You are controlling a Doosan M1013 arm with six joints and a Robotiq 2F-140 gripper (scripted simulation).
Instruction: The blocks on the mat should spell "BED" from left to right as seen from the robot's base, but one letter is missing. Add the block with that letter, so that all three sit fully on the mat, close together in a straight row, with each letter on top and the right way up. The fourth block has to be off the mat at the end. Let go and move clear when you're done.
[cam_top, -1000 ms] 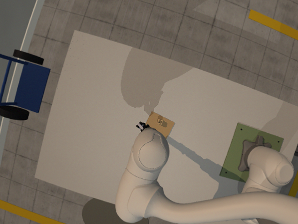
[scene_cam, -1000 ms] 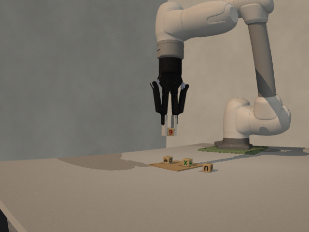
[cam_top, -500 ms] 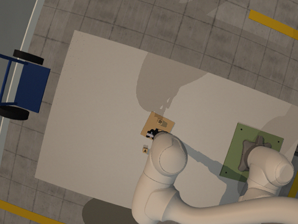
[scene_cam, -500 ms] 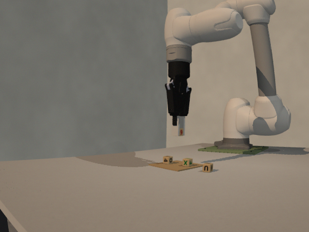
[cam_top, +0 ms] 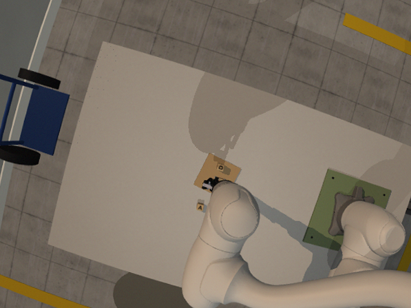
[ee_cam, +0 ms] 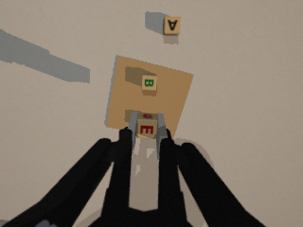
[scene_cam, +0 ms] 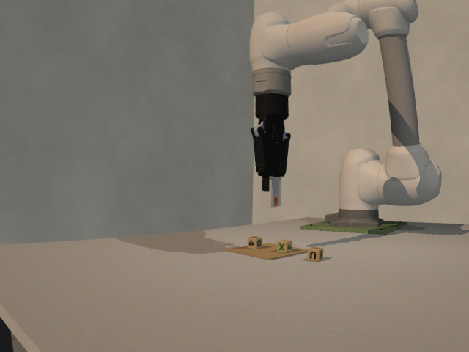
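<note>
Now: hand 130 mm above the tan mat. Round my hand: B block 10 mm ahead, 40 mm to the left, 120 mm below; then D block 10 mm behind, 40 mm to the right, 120 mm below; then E block 20 mm below.
</note>
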